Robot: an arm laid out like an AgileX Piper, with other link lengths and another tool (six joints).
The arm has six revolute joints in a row. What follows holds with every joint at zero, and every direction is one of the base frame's. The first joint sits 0.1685 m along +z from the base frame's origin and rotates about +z. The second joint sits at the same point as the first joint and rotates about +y. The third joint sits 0.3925 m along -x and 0.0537 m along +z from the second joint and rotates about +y. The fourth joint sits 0.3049 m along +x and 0.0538 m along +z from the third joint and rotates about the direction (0.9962, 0, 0.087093). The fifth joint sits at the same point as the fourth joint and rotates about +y. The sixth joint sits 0.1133 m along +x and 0.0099 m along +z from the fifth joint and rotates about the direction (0.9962, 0, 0.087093). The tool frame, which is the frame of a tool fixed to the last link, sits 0.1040 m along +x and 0.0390 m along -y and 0.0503 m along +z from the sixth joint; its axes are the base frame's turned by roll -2.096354, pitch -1.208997 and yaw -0.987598 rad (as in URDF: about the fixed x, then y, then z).
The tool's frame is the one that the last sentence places.
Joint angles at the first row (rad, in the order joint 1, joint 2, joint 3, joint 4, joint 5, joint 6):
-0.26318, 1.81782, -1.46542, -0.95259, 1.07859, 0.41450
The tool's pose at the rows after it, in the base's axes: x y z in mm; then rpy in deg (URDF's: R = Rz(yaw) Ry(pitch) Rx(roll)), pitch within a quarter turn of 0, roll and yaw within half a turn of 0:
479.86 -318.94 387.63 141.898 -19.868 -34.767
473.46 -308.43 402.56 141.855 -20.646 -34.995
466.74 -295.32 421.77 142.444 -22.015 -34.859
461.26 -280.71 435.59 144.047 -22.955 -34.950
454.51 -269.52 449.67 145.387 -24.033 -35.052
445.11 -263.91 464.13 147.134 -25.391 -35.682
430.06 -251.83 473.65 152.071 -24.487 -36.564
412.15 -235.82 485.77 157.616 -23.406 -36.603
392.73 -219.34 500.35 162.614 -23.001 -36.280
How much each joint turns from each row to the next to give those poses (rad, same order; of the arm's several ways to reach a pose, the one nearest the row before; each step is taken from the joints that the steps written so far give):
0.00398, -0.00459, 0.00000, 0.00194, 0.04441, 0.00001
0.02131, -0.02856, 0.00001, -0.00001, 0.03060, 0.00228
0.02463, -0.03874, 0.00000, 0.00384, 0.02230, -0.00001
0.02562, -0.03504, -0.00001, 0.01982, 0.01643, 0.00002
0.01969, -0.03401, 0.00001, 0.01317, 0.01306, -0.00001
0.00628, -0.03575, 0.00002, 0.01494, 0.00375, 0.00000
0.00002, -0.05707, -0.00005, 0.09190, 0.00438, -0.04675
-0.00187, -0.07009, 0.00003, 0.10996, 0.00634, -0.06493
-0.00127, -0.07148, 0.00000, 0.09668, 0.01139, -0.05665

